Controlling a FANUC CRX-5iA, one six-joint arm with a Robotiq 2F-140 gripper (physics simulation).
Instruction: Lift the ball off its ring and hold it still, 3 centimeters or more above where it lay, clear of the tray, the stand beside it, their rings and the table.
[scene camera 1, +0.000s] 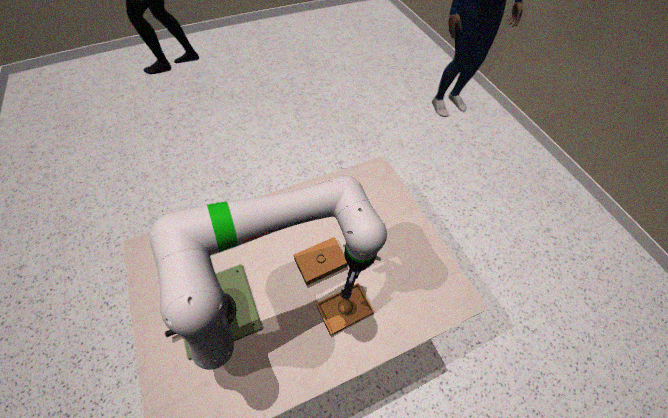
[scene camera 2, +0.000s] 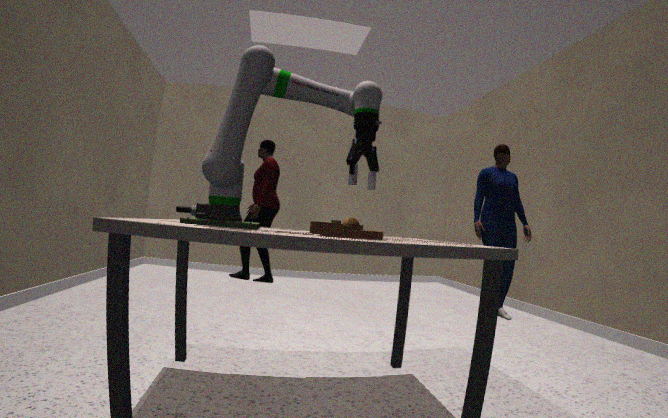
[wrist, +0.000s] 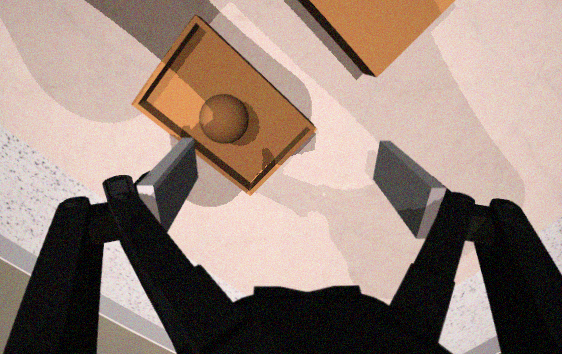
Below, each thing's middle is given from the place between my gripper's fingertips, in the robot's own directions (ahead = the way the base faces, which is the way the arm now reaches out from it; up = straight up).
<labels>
Right now the brownish-orange ball (wrist: 223, 118) is 40 mm behind my hand, 50 mm to the right of it and 140 mm below it. The rest, counted from my hand: orange stand (scene camera 1: 325, 258): 50 mm behind, 170 mm to the left, 150 mm below; shallow orange tray (scene camera 1: 335, 321): 40 mm behind, 50 mm to the right, 170 mm below.
</labels>
